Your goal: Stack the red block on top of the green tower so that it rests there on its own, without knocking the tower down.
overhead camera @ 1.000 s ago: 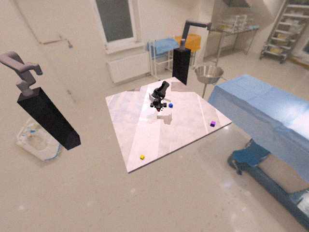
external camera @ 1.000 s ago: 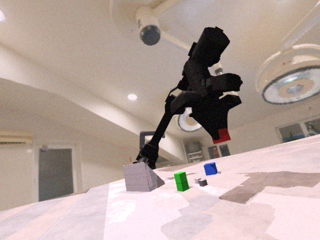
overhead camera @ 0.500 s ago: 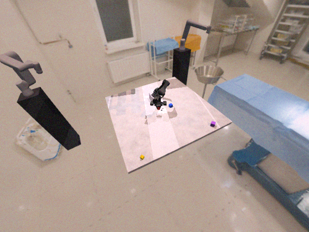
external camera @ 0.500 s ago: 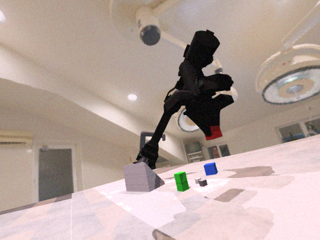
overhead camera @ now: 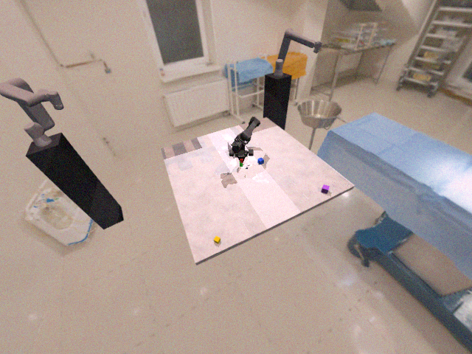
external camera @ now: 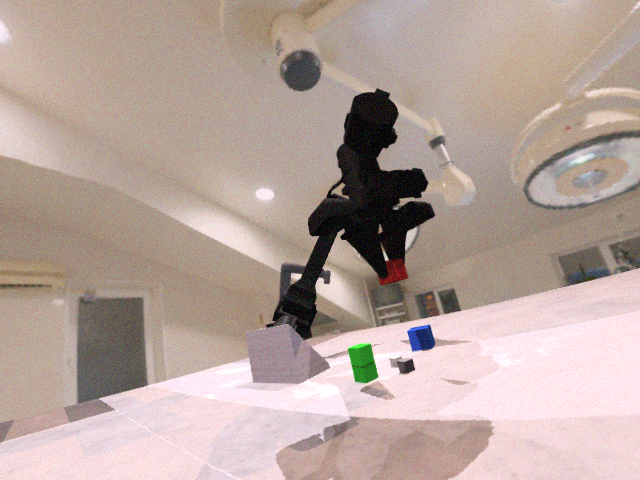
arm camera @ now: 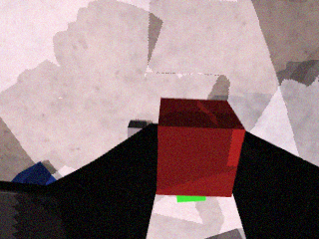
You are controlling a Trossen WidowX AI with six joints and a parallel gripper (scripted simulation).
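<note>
The dark cube is 130 mm below my gripper tip, 70 mm to the left of it and 30 mm behind it. From my gripper tip the other things lie so: white cube: 130 mm below, 100 mm to the left, 60 mm behind; then red block: 10 mm above; then blue cube: 210 mm to the left, 120 mm below, 20 mm behind.
</note>
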